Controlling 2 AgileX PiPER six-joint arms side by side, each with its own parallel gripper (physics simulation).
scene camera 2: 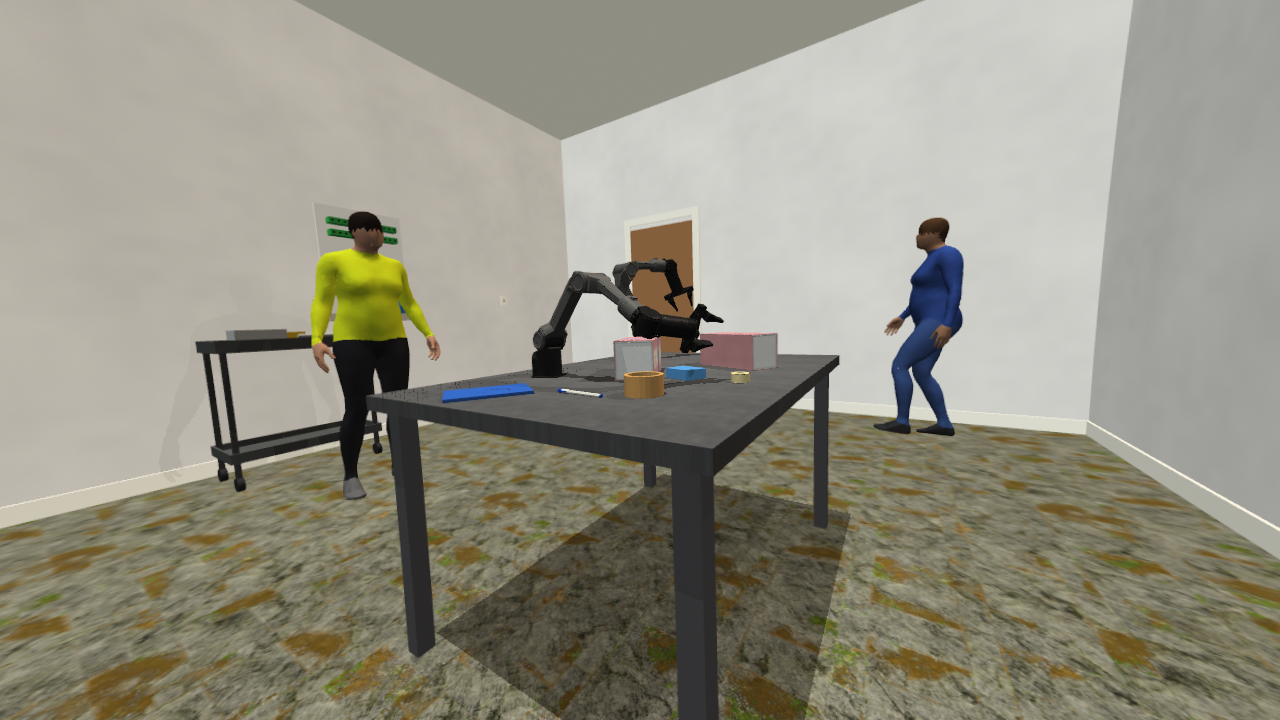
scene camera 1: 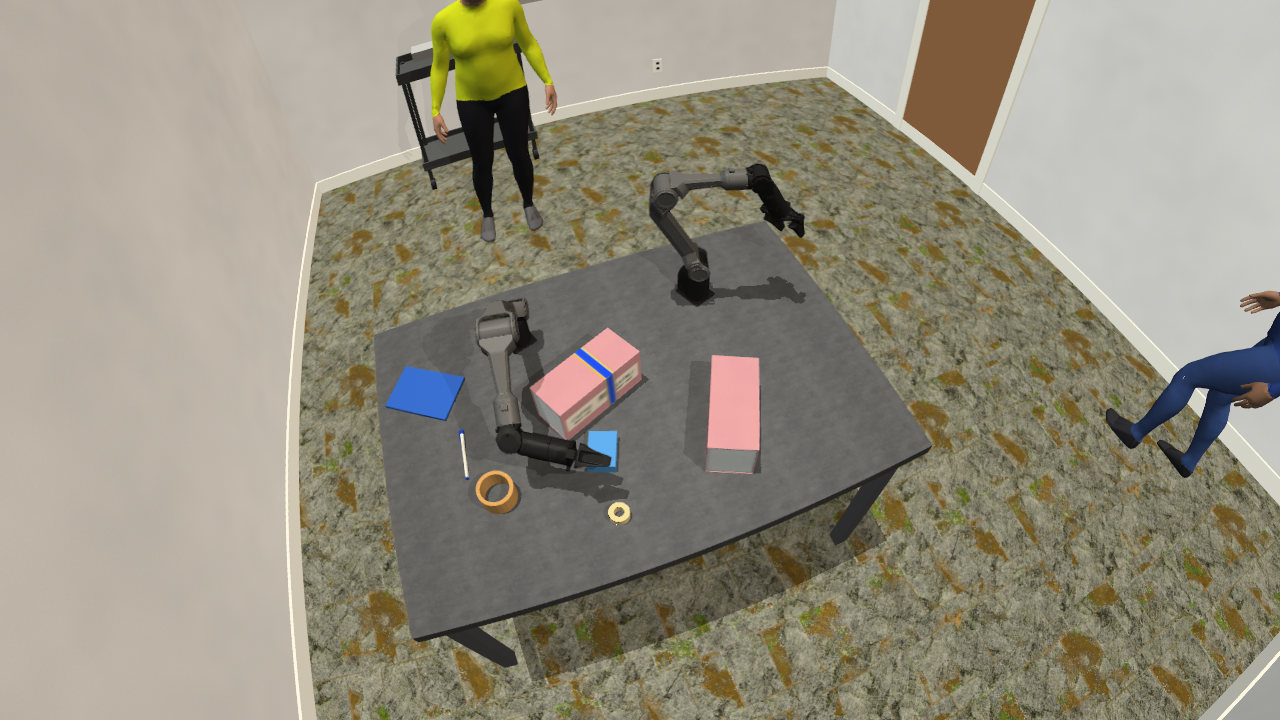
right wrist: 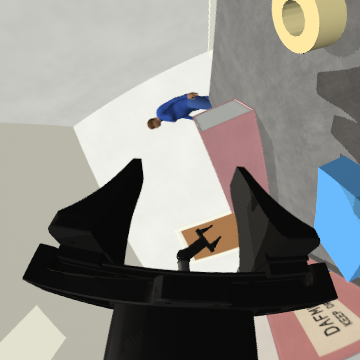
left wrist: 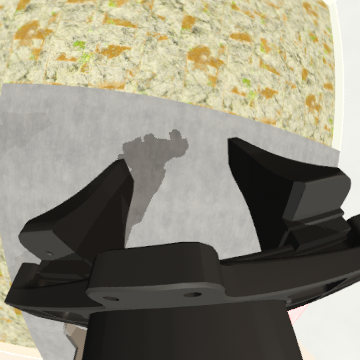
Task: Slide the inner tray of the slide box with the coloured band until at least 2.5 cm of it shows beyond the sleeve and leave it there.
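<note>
The pink slide box with the blue band (scene camera 1: 559, 387) (scene camera 2: 637, 358) (right wrist: 295, 342) lies aslant near the table's middle. Its grey tray end (scene camera 1: 548, 417) looks flush with the sleeve; its far end is hidden. A plain pink box (scene camera 1: 733, 402) (scene camera 2: 726, 350) (right wrist: 230, 150) lies to its right in scene camera 1. My right gripper (scene camera 1: 610, 460) (scene camera 2: 716, 331) (right wrist: 187, 172) is open and empty, raised above the table in front of the banded box. My left gripper (scene camera 1: 799, 229) (scene camera 2: 682, 300) (left wrist: 176, 160) is open and empty, high by the table's back right corner, far from both boxes.
A light blue block (scene camera 1: 603, 443) (scene camera 2: 685, 372) (right wrist: 340, 215) lies under my right gripper. A small tape roll (scene camera 1: 609, 511) (scene camera 2: 739, 377) (right wrist: 311, 35) lies nearer the front edge. An orange ring (scene camera 1: 501, 508) (scene camera 2: 644, 385), a pen (scene camera 1: 464, 456) (scene camera 2: 581, 392) and a blue slab (scene camera 1: 425, 392) (scene camera 2: 487, 392) lie at the left.
</note>
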